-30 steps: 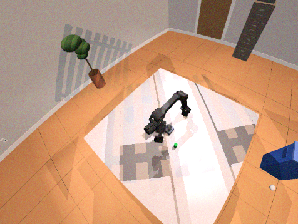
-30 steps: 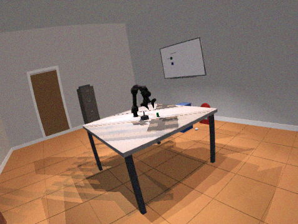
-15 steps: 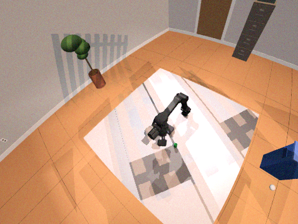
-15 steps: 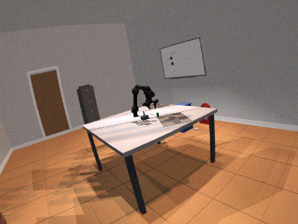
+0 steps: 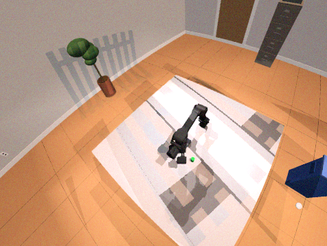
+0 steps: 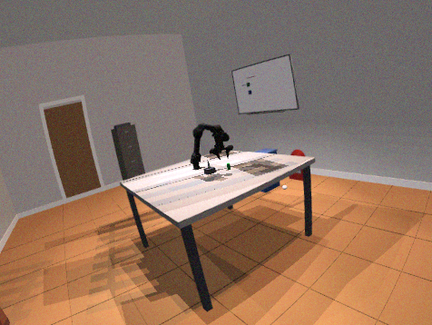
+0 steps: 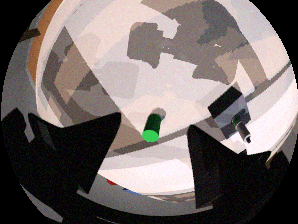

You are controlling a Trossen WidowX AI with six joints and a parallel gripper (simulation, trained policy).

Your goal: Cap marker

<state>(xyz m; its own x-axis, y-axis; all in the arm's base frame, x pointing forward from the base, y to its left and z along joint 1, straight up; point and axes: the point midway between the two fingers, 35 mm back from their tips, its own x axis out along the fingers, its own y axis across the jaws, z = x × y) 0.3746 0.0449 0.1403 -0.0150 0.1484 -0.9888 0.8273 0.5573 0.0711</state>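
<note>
The green cap is 8 cm below my gripper tip, 6 cm to the left of it and 4 cm behind it. Also, from my gripper tip: grey holder block 12 cm behind, 9 cm below, 7 cm to the right.
</note>
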